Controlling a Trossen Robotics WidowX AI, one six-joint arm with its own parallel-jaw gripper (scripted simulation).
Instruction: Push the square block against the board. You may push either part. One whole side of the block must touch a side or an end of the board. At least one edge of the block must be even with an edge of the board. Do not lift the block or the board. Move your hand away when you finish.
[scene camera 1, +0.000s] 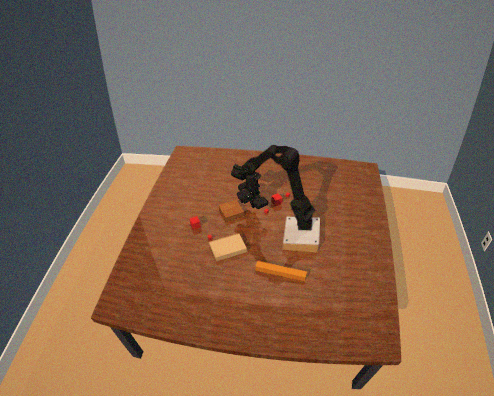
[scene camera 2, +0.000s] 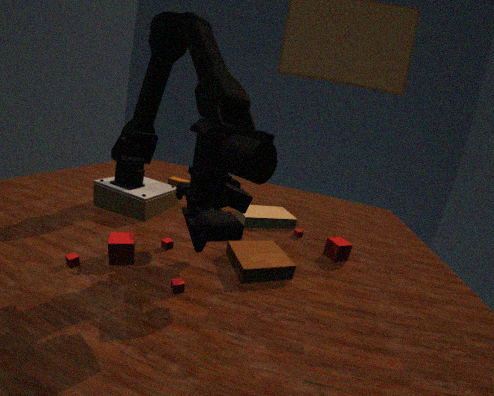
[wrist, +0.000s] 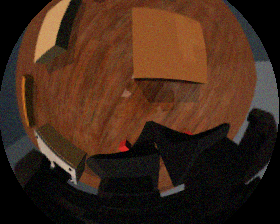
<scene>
My gripper (scene camera 2: 198, 251) is shut and holds nothing. I also see a brown square block (scene camera 2: 253, 261) and a pale tan flat board (scene camera 2: 272, 217).
The brown square block shows as well in the wrist view (wrist: 171, 48). My gripper also shows in the wrist view (wrist: 149, 124).
</scene>
